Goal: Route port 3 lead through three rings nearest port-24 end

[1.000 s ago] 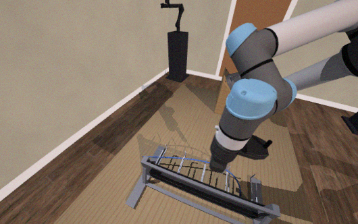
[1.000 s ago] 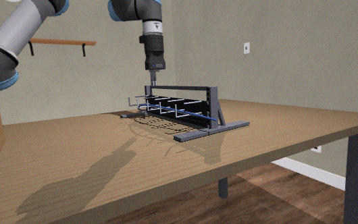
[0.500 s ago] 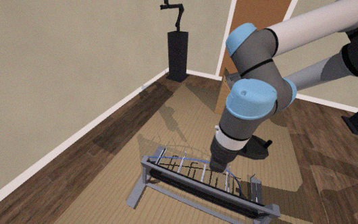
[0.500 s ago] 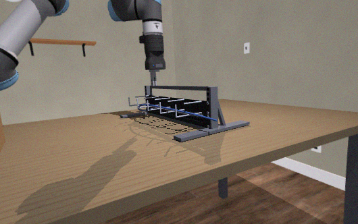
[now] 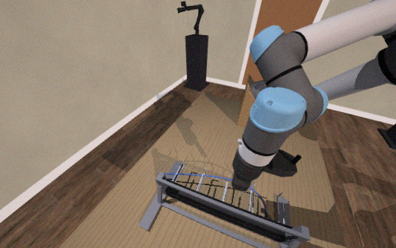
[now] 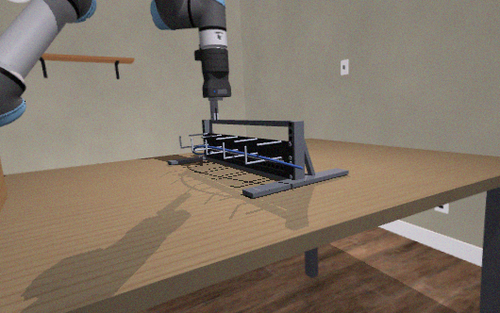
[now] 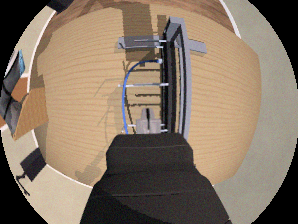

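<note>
Now: hand 70 mm short of the grey rack, 40 mm to the left of it and 100 mm above it.
</note>
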